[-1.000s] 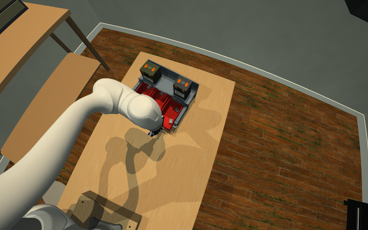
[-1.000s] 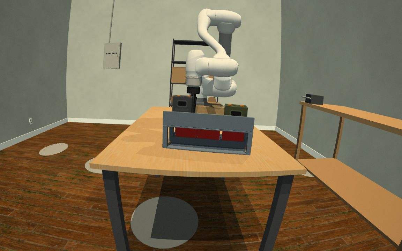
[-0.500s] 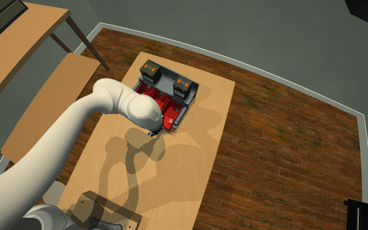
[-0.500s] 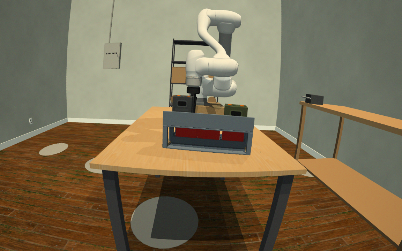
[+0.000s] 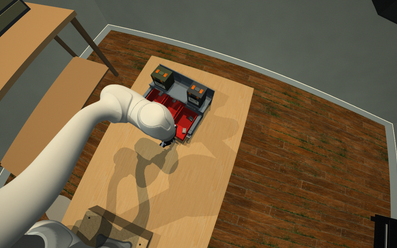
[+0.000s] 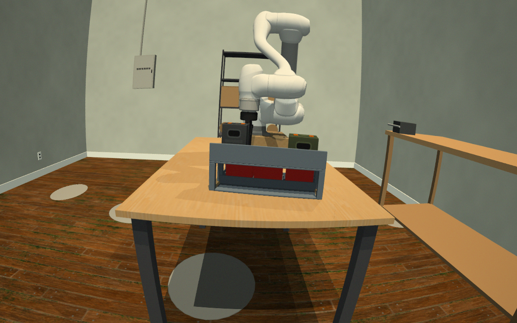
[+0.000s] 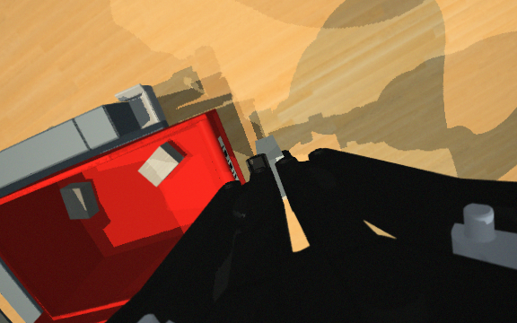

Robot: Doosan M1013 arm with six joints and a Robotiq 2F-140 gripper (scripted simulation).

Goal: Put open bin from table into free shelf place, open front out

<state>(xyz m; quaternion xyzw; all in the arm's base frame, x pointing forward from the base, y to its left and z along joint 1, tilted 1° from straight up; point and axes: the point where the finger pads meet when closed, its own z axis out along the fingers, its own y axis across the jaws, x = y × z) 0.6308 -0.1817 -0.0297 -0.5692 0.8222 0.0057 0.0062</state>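
The front lip is 110 mm ahead of my hand, 80 mm to the left of it and 50 mm below it.
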